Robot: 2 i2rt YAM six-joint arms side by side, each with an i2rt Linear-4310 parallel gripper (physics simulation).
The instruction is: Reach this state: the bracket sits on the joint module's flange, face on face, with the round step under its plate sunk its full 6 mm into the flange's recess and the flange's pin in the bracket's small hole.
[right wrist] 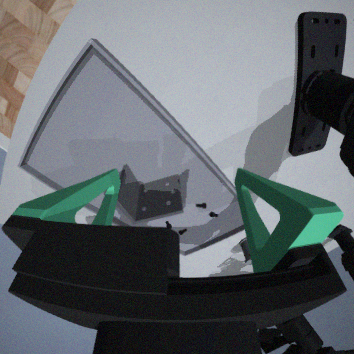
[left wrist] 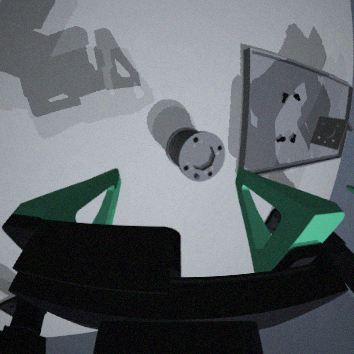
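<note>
The joint module stands on the table in the left wrist view, its pale round flange showing an open central recess and small holes. The dark bracket lies in the tray, apart from the module. In the right wrist view its holed plate and an upright side plate show. My left gripper is open and empty, and the module appears between and beyond its fingertips. My right gripper is open and empty above the tray, with the bracket beyond its left fingertip. The flange's pin cannot be made out.
Several small black screws lie in the tray near the bracket. A dark slotted plate with a black cylinder stands at the upper right of the right wrist view. A small dark object shows through the left gripper's right finger.
</note>
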